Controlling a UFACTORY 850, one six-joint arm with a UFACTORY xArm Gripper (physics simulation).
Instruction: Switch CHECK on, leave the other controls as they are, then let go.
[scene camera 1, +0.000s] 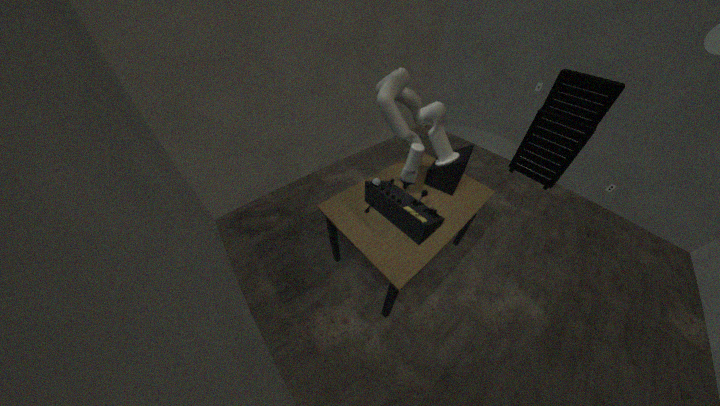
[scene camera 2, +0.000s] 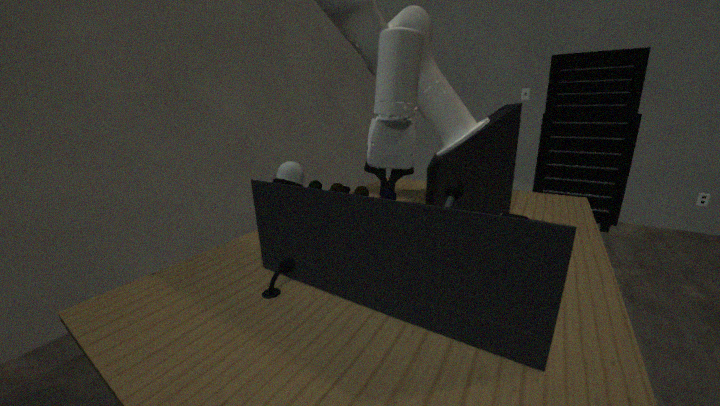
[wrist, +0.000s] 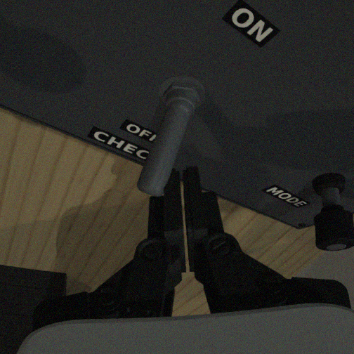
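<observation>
The CHECK toggle (wrist: 167, 140) is a grey metal lever in the wrist view. Its bat tilts down toward the OFF label (wrist: 140, 131) and the CHECK label (wrist: 117, 143), away from the ON label (wrist: 251, 23). It stands on a dark control box (scene camera 1: 390, 209) (scene camera 2: 413, 267) (wrist: 125, 55). My gripper (wrist: 181, 190) (scene camera 2: 388, 194) (scene camera 1: 405, 186) is shut with nothing between its fingers. In the wrist view its fingertips appear right beside the lever's free end; I cannot tell whether they touch it. In scene camera 2 the box's tall panel hides the lever.
A MODE knob (wrist: 332, 215) stands to the right in the wrist view. A white dome (scene camera 1: 376, 181) (scene camera 2: 290, 172) and several dark knobs line the box's top. A ball-ended lever (scene camera 1: 424, 193) (scene camera 2: 452, 195) rises near the arm's dark pedestal (scene camera 1: 448, 174) (scene camera 2: 473, 166). The box stands on a wooden table (scene camera 1: 398, 267) (scene camera 2: 302, 358).
</observation>
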